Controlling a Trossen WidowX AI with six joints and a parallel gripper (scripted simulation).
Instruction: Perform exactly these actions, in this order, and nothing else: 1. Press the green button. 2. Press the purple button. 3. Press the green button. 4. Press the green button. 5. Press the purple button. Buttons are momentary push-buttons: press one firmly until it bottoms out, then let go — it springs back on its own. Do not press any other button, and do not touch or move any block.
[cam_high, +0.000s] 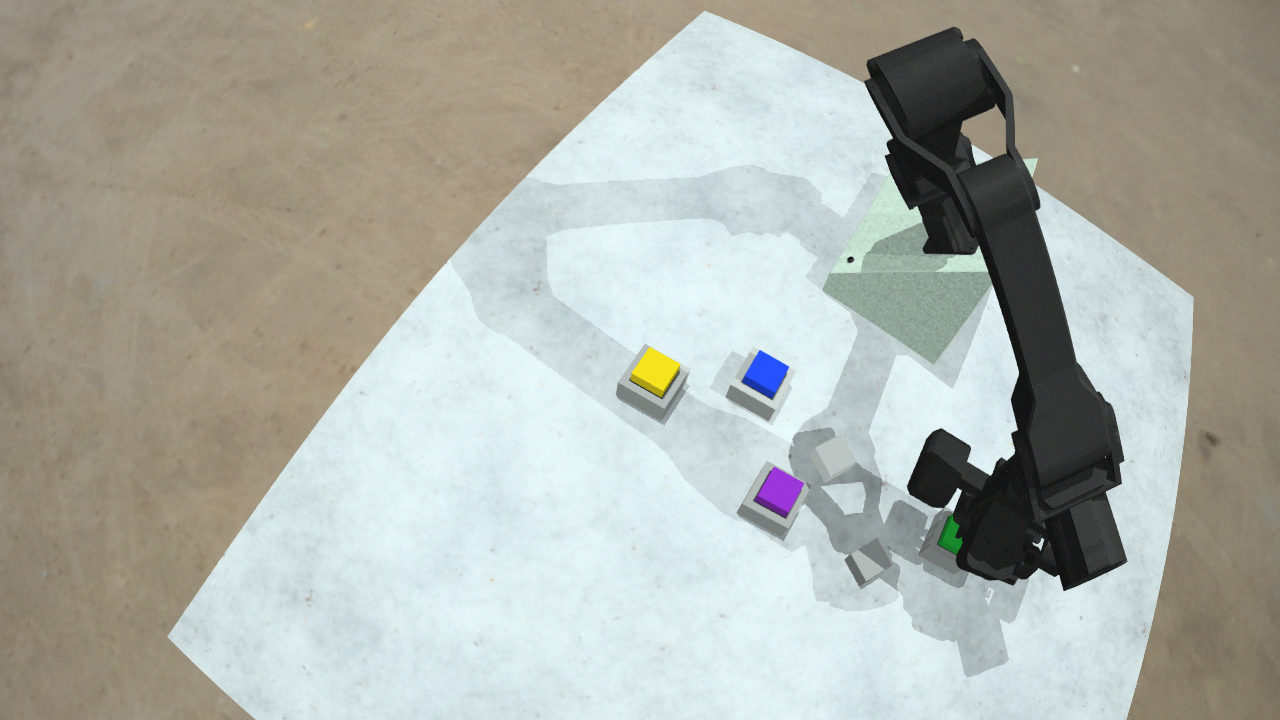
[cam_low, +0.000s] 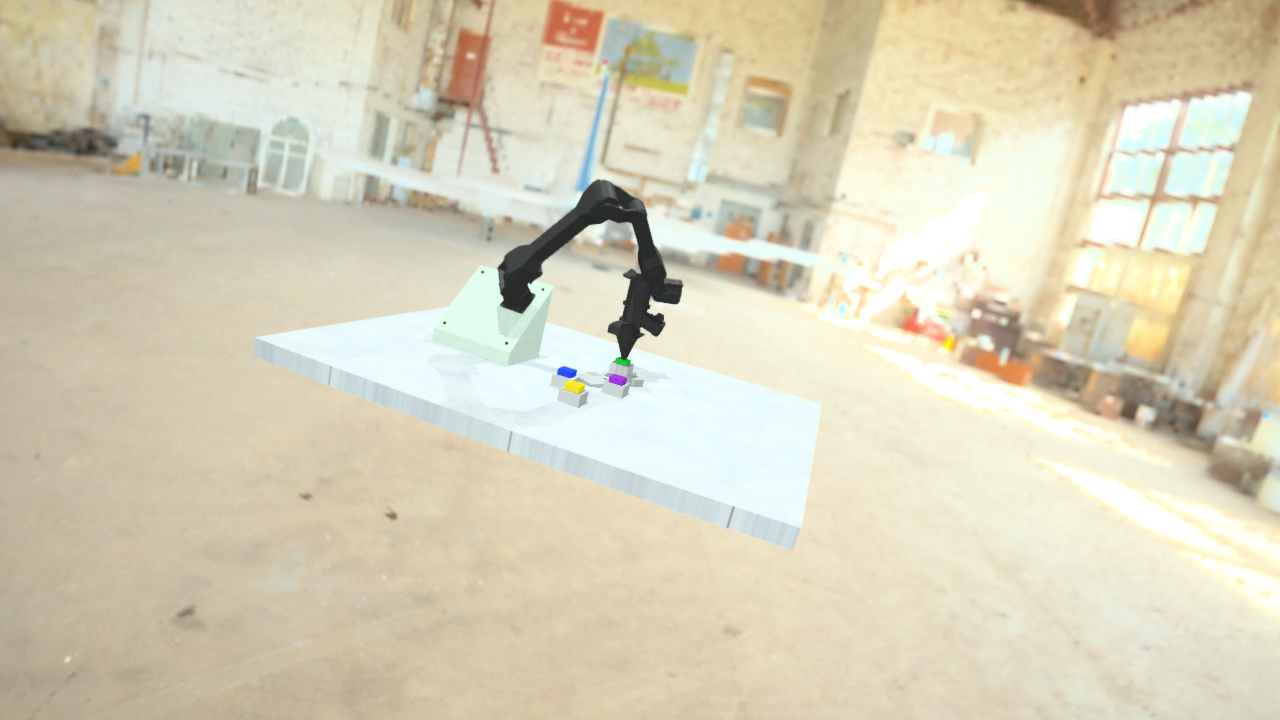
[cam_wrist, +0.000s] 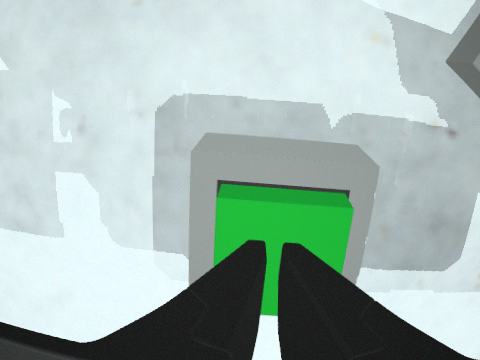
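The green button is 1 cm below my gripper tip. Round my gripper tip: white block 16 cm to the right, 3 cm below; then grey block 6 cm ahead, 7 cm to the right, 3 cm below; then purple button 7 cm ahead, 18 cm to the right.
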